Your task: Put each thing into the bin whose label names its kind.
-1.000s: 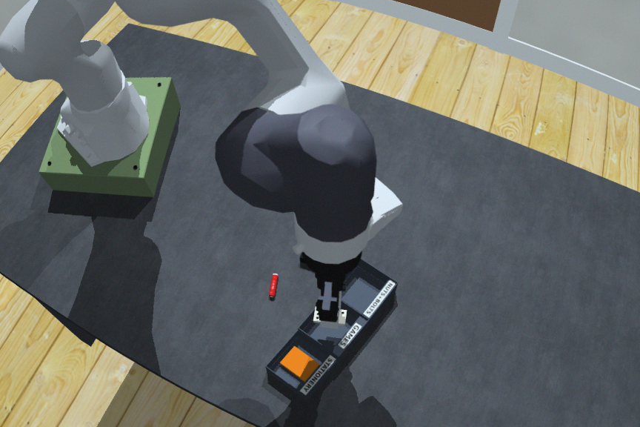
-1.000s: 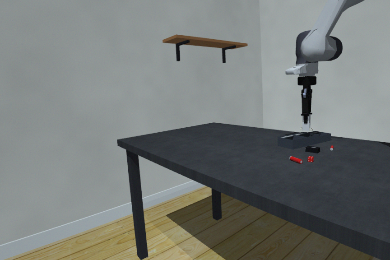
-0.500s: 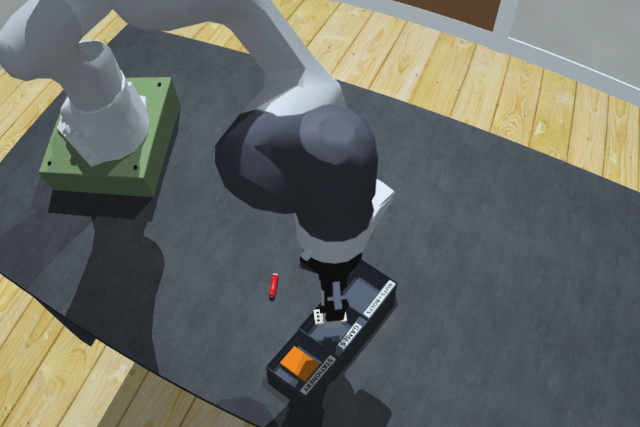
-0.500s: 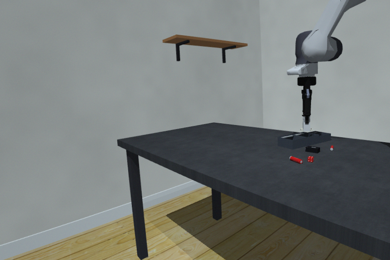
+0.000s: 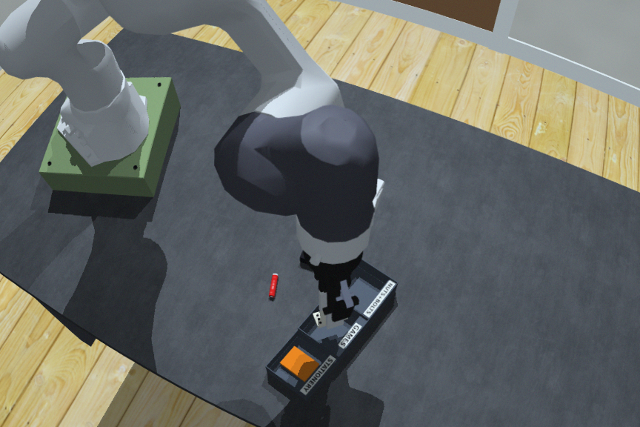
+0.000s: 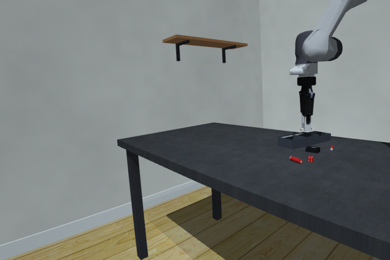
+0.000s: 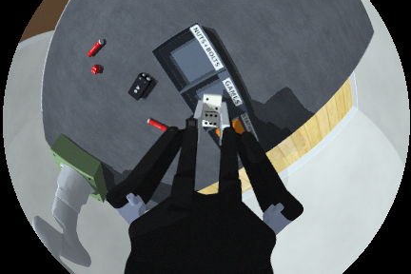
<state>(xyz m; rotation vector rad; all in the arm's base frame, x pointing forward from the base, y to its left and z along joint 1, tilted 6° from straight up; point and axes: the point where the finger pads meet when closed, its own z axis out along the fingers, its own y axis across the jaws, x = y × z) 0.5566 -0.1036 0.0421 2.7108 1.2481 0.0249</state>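
Right now the white domino is 3 cm below my hand. Round my hand: bin tray 1 cm ahead, 7 cm below; black 9V battery 8 cm behind, 10 cm to the left, 8 cm below; orange block 1 cm behind, 9 cm to the right, 8 cm below.
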